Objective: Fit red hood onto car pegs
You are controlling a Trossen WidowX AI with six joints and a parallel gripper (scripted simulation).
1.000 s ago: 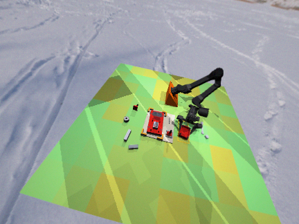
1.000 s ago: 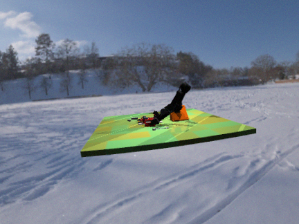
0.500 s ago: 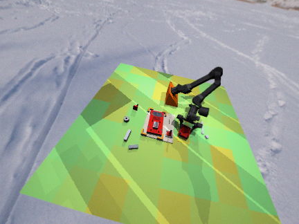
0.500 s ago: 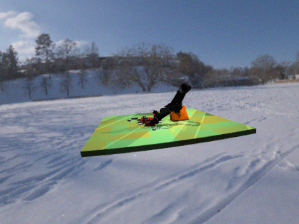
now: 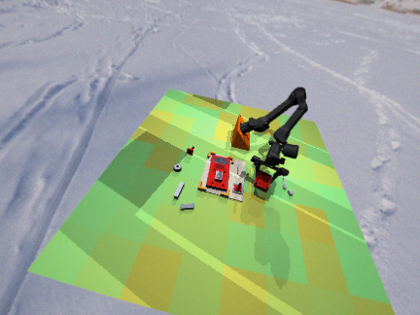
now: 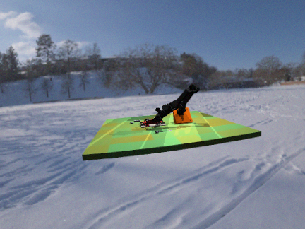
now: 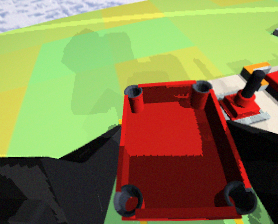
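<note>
Now: the grey socket 110 mm to the right of my gripper tip, 40 mm ahead of it and 30 mm below it. Also, from my gripper tip: white jig 200 mm to the right, 60 mm below, 20 mm behind; red hood 10 mm below, 10 mm behind; grey pin 150 mm to the left, 90 mm behind, 70 mm below.
</note>
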